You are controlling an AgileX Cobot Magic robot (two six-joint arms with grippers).
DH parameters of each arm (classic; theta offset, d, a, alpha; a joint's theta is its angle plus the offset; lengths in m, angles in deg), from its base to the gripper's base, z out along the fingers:
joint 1: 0 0.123 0 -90
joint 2: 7.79 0 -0.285 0
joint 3: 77.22 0 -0.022 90
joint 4: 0 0.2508 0 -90
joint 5: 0 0 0.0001 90
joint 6: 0 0.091 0 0
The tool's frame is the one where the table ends.
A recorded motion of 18 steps. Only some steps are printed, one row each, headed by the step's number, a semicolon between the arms.
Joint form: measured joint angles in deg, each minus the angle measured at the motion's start. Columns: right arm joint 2, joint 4, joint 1, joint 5, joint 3, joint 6; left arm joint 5, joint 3, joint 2, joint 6, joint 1, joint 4.
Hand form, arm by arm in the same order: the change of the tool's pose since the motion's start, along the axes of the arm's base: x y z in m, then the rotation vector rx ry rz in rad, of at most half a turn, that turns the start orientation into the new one. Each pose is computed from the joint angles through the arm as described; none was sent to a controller.
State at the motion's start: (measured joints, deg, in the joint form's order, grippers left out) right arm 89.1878 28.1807 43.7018 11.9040 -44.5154 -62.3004; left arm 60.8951 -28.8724 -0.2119 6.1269 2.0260 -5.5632
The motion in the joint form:
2: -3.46 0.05 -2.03 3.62 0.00 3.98; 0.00 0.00 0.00 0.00 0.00 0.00
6: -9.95 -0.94 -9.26 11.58 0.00 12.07; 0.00 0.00 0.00 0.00 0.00 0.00
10: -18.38 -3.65 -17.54 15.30 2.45 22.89; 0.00 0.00 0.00 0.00 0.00 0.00
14: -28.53 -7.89 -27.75 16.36 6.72 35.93; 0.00 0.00 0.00 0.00 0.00 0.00
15: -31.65 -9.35 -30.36 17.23 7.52 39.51; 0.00 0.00 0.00 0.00 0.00 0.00
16: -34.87 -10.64 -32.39 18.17 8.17 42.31; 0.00 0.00 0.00 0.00 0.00 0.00
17: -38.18 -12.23 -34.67 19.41 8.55 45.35; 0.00 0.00 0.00 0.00 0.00 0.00
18: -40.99 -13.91 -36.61 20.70 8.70 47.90; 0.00 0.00 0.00 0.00 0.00 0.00
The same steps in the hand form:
2: -0.0009 -0.0114 0.0148 0.0445 0.0452 -0.0654; 0.0000 0.0000 0.0000 0.0000 0.0000 0.0000
6: 0.0031 -0.0468 0.0399 0.1122 0.1361 -0.2359; 0.0000 0.0000 0.0000 0.0000 0.0000 0.0000
10: -0.0019 -0.0917 0.0612 0.2077 0.1688 -0.4717; 0.0000 0.0000 0.0000 0.0000 0.0000 0.0000
14: -0.0179 -0.1428 0.0759 0.3342 0.1498 -0.7694; 0.0000 0.0000 0.0000 0.0000 0.0000 0.0000
15: -0.0251 -0.1548 0.0811 0.3690 0.1377 -0.8415; 0.0000 0.0000 0.0000 0.0000 0.0000 0.0000
16: -0.0338 -0.1640 0.0868 0.4001 0.1190 -0.8940; 0.0000 0.0000 0.0000 0.0000 0.0000 0.0000
17: -0.0429 -0.1736 0.0932 0.4307 0.0964 -0.9511; 0.0000 0.0000 0.0000 0.0000 0.0000 0.0000
18: -0.0512 -0.1814 0.0987 0.4509 0.0736 -0.9979; 0.0000 0.0000 0.0000 0.0000 0.0000 0.0000

